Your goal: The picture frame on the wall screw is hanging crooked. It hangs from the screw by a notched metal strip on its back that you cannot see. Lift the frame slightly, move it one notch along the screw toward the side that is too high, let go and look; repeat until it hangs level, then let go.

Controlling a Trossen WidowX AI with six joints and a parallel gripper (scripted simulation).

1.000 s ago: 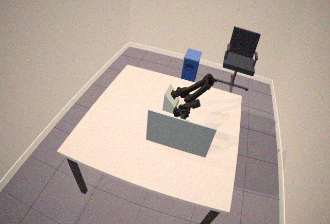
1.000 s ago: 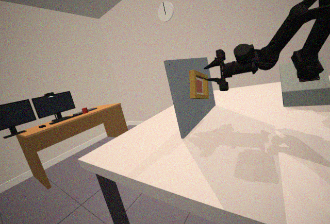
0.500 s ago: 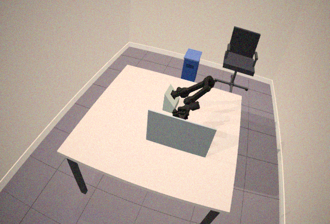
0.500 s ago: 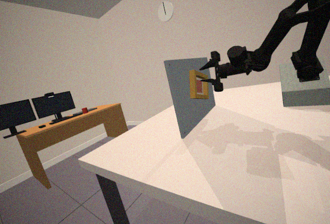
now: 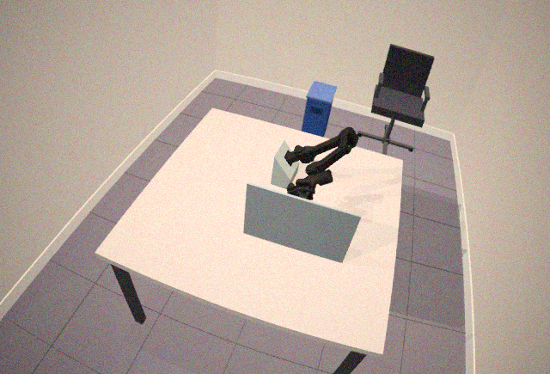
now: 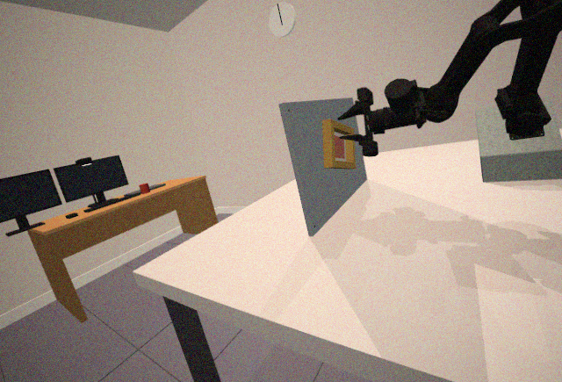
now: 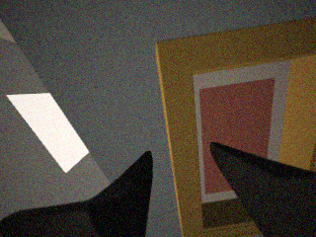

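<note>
Now: gripper tip 5 cm above the picture frame, 2 cm to the right of it and 1 cm short of it. From my gripper tip the other things lie so: grey wall panel: 7 cm below, 2 cm ahead, 1 cm to the left.
</note>
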